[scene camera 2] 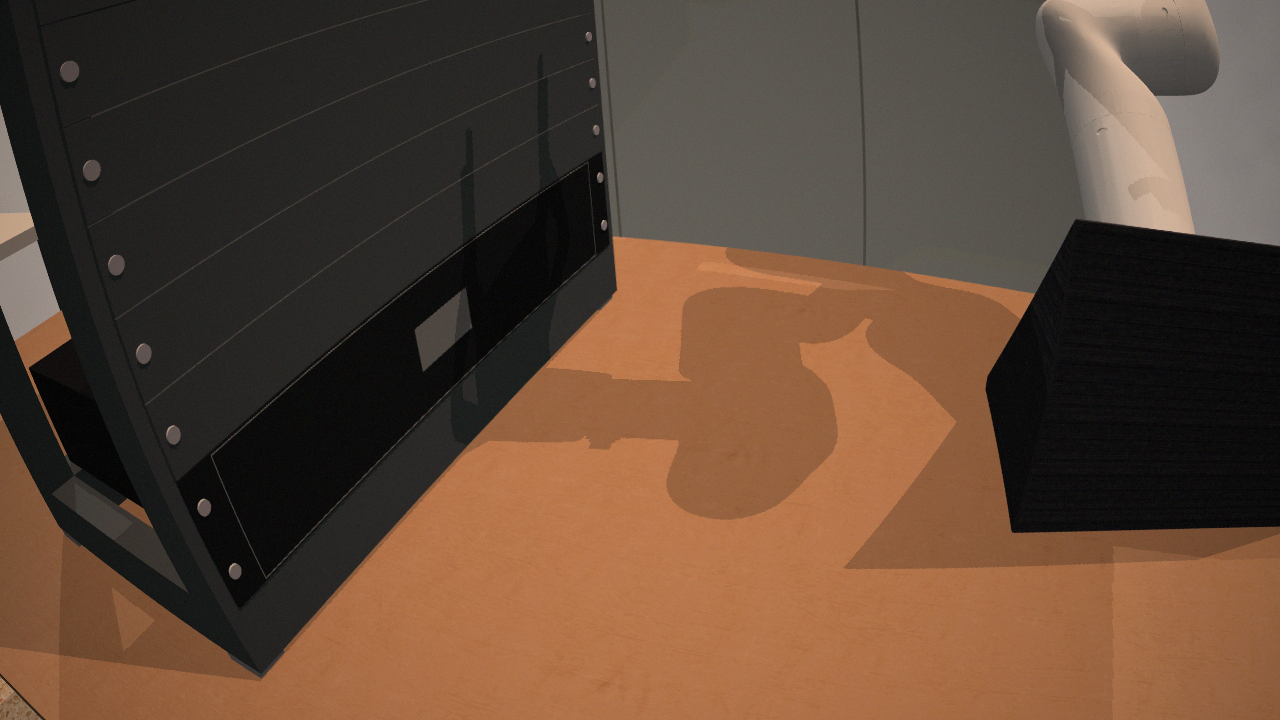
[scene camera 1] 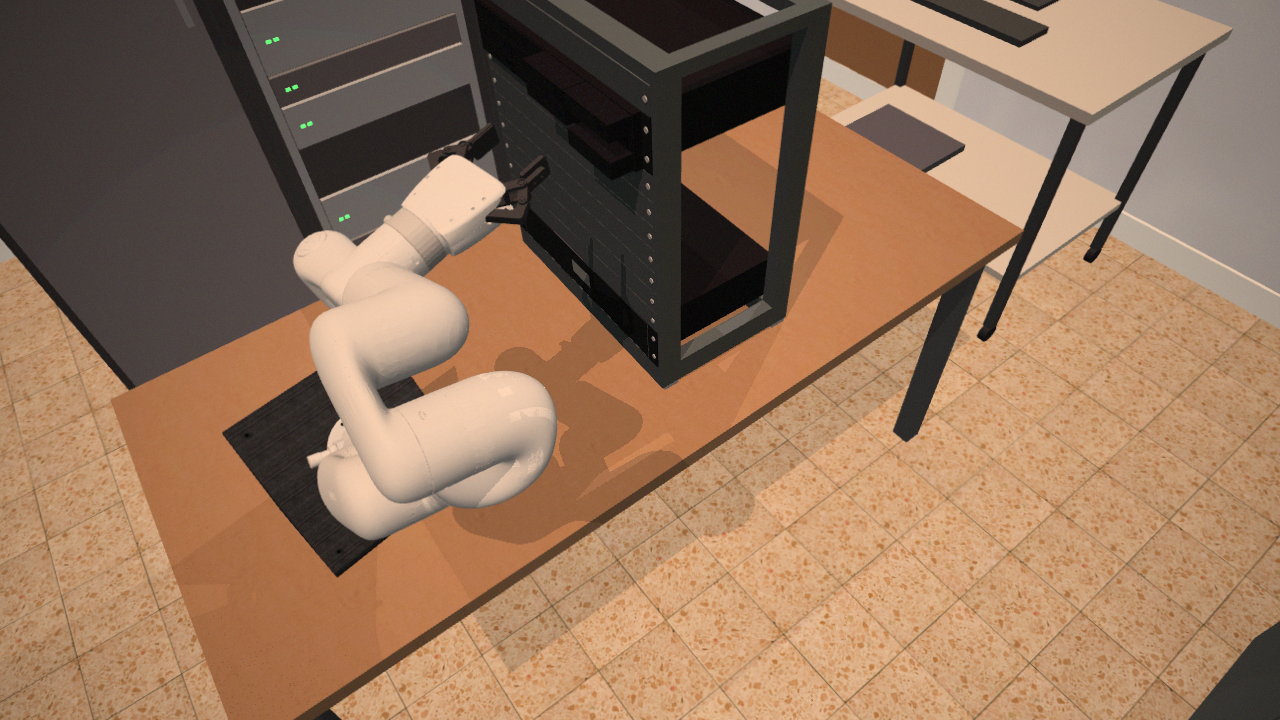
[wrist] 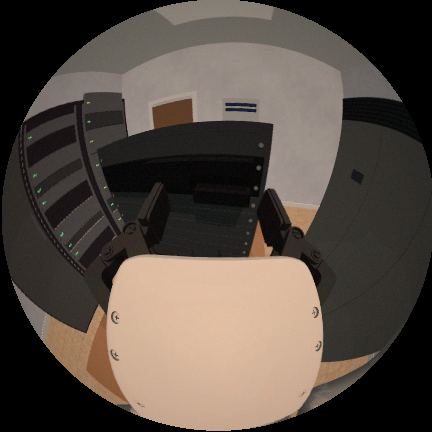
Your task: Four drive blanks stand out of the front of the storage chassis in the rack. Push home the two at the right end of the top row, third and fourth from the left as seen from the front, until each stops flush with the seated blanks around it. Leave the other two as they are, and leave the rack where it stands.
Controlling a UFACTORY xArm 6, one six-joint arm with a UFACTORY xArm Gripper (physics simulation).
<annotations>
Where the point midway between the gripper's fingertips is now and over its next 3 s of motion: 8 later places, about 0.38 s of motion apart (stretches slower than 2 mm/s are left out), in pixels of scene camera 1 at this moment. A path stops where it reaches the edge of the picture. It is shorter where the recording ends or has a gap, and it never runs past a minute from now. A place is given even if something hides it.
My gripper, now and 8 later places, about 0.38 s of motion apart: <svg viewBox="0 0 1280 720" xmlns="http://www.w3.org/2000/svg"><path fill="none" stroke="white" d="M520 147L521 146L522 147L521 148L522 148L521 147L521 146L524 127L530 89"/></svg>
</annotations>
